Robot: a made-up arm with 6 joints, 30 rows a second.
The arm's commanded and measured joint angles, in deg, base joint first. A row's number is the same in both.
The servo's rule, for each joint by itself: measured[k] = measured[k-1] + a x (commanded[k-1-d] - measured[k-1]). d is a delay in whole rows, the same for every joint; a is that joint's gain. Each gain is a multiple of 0.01, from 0.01 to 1. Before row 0 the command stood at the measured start. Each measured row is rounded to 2 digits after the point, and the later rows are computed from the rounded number. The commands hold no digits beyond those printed.
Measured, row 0:
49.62, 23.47, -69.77, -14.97, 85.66, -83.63
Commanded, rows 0 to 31:
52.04, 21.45, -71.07, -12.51, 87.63, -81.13
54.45, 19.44, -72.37, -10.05, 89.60, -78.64
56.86, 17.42, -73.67, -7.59, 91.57, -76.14
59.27, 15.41, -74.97, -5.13, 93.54, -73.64
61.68, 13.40, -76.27, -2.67, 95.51, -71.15
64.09, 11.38, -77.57, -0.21, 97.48, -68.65
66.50, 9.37, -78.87, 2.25, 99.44, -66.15
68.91, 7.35, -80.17, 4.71, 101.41, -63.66
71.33, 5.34, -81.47, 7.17, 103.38, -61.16
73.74, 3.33, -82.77, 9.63, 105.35, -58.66
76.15, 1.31, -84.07, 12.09, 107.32, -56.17
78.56, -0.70, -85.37, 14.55, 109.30, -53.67
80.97, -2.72, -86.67, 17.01, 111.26, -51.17
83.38, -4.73, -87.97, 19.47, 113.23, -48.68
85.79, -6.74, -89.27, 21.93, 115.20, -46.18
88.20, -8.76, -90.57, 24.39, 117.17, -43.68
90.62, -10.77, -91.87, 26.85, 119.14, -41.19
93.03, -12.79, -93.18, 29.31, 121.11, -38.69
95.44, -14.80, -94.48, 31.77, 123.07, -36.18
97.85, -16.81, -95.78, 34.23, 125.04, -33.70
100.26, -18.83, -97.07, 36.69, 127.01, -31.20
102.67, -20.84, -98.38, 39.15, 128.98, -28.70
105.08, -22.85, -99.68, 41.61, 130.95, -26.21
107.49, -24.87, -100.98, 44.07, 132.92, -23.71
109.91, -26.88, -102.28, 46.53, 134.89, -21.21
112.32, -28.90, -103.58, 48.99, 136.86, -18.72
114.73, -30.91, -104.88, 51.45, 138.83, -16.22
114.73, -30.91, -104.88, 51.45, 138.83, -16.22
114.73, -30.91, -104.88, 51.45, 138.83, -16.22
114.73, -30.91, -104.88, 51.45, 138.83, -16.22
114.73, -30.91, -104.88, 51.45, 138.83, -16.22
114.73, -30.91, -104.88, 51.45, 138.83, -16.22
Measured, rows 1 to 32:
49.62, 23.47, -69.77, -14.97, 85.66, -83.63
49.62, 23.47, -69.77, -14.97, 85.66, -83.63
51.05, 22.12, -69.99, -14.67, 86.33, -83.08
53.06, 20.32, -70.39, -14.12, 87.44, -82.10
55.30, 18.38, -70.95, -13.34, 88.84, -80.79
57.64, 16.39, -71.63, -12.35, 90.44, -79.22
60.02, 14.39, -72.42, -11.19, 92.16, -77.44
62.42, 12.37, -73.30, -9.87, 93.97, -75.51
64.83, 10.36, -74.25, -8.42, 95.83, -73.45
67.24, 8.34, -75.26, -6.84, 97.73, -71.30
69.65, 6.33, -76.32, -5.16, 99.65, -69.07
72.06, 4.32, -77.42, -3.39, 101.59, -66.78
74.47, 2.30, -78.55, -1.53, 103.54, -64.45
76.88, 0.29, -79.71, 0.40, 105.50, -62.08
79.29, -1.73, -80.89, 2.39, 107.46, -59.68
81.70, -3.74, -82.09, 4.44, 109.42, -57.26
84.11, -5.75, -83.31, 6.54, 111.39, -54.82
86.52, -7.77, -84.54, 8.68, 113.36, -52.37
88.94, -9.78, -85.79, 10.86, 115.33, -49.91
91.35, -11.80, -87.05, 13.07, 117.30, -47.44
93.76, -13.81, -88.31, 15.31, 119.26, -44.96
96.17, -15.82, -89.58, 17.58, 121.23, -42.48
98.58, -17.84, -90.85, 19.87, 123.20, -40.00
100.99, -19.85, -92.13, 22.18, 125.17, -37.51
103.40, -21.86, -93.41, 24.51, 127.14, -35.02
105.81, -23.88, -94.70, 26.86, 129.11, -32.53
108.23, -25.89, -95.99, 29.22, 131.08, -30.04
110.64, -27.91, -97.28, 31.59, 133.05, -27.55
113.05, -29.92, -98.57, 33.97, 135.02, -25.06
114.04, -30.58, -99.64, 36.07, 136.32, -23.12
114.45, -30.80, -100.53, 37.92, 137.17, -21.60
114.62, -30.87, -101.27, 39.54, 137.73, -20.42
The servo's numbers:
d 2
a 0.59 0.67 0.17 0.12 0.34 0.22

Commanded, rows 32 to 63:
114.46, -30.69, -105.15, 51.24, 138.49, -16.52
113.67, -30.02, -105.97, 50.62, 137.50, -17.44
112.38, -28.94, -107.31, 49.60, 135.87, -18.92
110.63, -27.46, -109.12, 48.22, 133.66, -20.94
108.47, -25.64, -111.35, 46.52, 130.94, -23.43
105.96, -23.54, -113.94, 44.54, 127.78, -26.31
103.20, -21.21, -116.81, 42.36, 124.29, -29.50
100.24, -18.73, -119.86, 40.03, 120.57, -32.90
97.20, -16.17, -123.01, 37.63, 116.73, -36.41
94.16, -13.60, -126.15, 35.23, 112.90, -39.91
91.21, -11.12, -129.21, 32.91, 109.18, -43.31
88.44, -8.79, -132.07, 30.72, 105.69, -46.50
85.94, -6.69, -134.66, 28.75, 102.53, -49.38
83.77, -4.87, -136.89, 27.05, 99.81, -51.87
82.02, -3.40, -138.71, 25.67, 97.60, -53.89
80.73, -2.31, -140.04, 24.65, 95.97, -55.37
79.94, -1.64, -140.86, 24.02, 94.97, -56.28
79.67, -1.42, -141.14, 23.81, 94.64, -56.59
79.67, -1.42, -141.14, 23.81, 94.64, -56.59
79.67, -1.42, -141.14, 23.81, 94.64, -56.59
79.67, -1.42, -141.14, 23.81, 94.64, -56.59
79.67, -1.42, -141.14, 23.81, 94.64, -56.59
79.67, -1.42, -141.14, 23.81, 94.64, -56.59
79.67, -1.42, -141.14, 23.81, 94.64, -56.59
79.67, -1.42, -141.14, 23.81, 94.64, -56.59
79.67, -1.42, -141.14, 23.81, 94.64, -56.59
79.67, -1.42, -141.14, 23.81, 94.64, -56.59
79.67, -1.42, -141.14, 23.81, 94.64, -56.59
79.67, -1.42, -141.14, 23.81, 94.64, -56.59
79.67, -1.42, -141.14, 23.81, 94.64, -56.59
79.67, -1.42, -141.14, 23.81, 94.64, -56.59
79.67, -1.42, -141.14, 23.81, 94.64, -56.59
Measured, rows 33 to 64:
114.68, -30.90, -101.88, 40.97, 138.10, -19.50
114.71, -30.91, -102.39, 42.23, 138.35, -18.78
114.56, -30.76, -102.86, 43.31, 138.40, -18.28
114.03, -30.26, -103.39, 44.19, 138.09, -18.10
113.06, -29.38, -104.06, 44.84, 137.34, -18.28
111.63, -28.09, -104.92, 45.25, 136.09, -18.87
109.77, -26.45, -106.01, 45.40, 134.34, -19.87
107.52, -24.50, -107.36, 45.30, 132.11, -21.29
104.97, -22.30, -108.97, 44.95, 129.45, -23.10
102.18, -19.91, -110.82, 44.36, 126.43, -25.26
99.24, -17.40, -112.89, 43.55, 123.13, -27.71
96.24, -14.85, -115.14, 42.55, 119.65, -30.39
93.27, -12.35, -117.53, 41.39, 116.09, -33.23
90.42, -9.96, -120.00, 40.11, 112.55, -36.15
87.78, -7.77, -122.49, 38.75, 109.14, -39.06
85.41, -5.83, -124.94, 37.35, 105.97, -41.88
83.41, -4.20, -127.28, 35.95, 103.12, -44.52
81.83, -2.93, -129.45, 34.59, 100.69, -46.91
80.71, -2.07, -131.39, 33.32, 98.75, -48.97
80.10, -1.63, -133.05, 32.18, 97.35, -50.65
79.85, -1.49, -134.43, 31.18, 96.43, -51.96
79.74, -1.44, -135.57, 30.30, 95.82, -52.98
79.70, -1.43, -136.52, 29.52, 95.42, -53.77
79.68, -1.42, -137.31, 28.83, 95.15, -54.39
79.67, -1.42, -137.96, 28.23, 94.98, -54.87
79.67, -1.42, -138.50, 27.70, 94.86, -55.25
79.67, -1.42, -138.95, 27.23, 94.79, -55.54
79.67, -1.42, -139.32, 26.82, 94.74, -55.77
79.67, -1.42, -139.63, 26.46, 94.71, -55.95
79.67, -1.42, -139.89, 26.14, 94.69, -56.09
79.67, -1.42, -140.10, 25.86, 94.67, -56.20
79.67, -1.42, -140.28, 25.61, 94.66, -56.29

